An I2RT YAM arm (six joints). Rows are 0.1 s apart.
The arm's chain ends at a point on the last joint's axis. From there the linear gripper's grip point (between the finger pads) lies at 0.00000 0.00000 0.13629 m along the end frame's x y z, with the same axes.
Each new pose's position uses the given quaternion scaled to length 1; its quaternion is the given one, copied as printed.
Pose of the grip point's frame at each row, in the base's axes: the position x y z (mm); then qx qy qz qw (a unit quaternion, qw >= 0):
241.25 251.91 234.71 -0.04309 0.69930 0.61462 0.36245
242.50 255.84 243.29 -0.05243 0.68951 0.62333 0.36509
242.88 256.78 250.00 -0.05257 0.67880 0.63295 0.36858
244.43 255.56 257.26 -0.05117 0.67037 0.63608 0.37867
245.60 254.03 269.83 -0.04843 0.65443 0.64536 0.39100
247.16 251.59 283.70 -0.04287 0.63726 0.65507 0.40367
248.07 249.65 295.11 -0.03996 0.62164 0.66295 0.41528
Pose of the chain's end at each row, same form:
179.38 130.50 232.22 -0.04309 0.69930 0.61462 0.36245
182.79 133.47 237.34 -0.05243 0.68951 0.62333 0.36509
183.75 134.39 240.06 -0.05257 0.67880 0.63295 0.36858
184.11 134.05 244.18 -0.05117 0.67037 0.63608 0.37867
184.37 133.75 250.92 -0.04843 0.65443 0.64536 0.39100
184.70 133.08 258.61 -0.04287 0.63726 0.65507 0.40367
184.92 132.79 264.59 -0.03996 0.62164 0.66295 0.41528

